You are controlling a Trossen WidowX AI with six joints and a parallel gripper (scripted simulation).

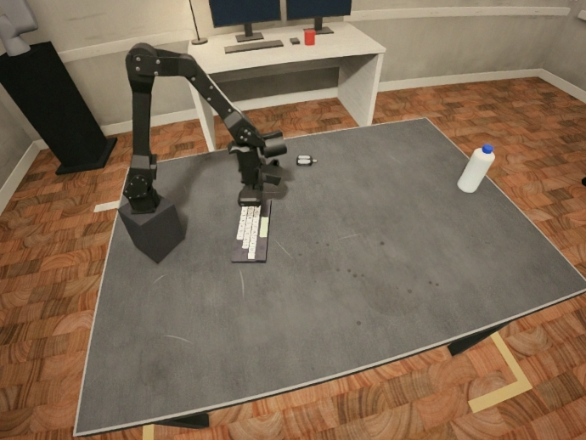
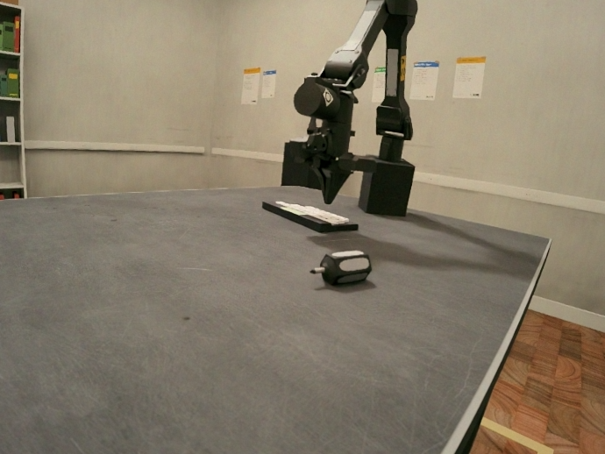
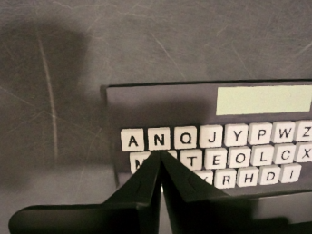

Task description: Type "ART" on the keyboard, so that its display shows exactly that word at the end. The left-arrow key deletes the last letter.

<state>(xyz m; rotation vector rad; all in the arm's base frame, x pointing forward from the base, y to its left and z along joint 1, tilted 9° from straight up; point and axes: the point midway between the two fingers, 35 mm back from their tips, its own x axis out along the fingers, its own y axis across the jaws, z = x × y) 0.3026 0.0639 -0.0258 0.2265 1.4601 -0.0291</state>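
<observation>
The left-arrow key is 30 mm behind my hand, 180 mm to the right of it and 70 mm below it. The rest, counted from my hand: small black-and-white object (200 mm ahead, 200 mm to the left, 60 mm below).
</observation>
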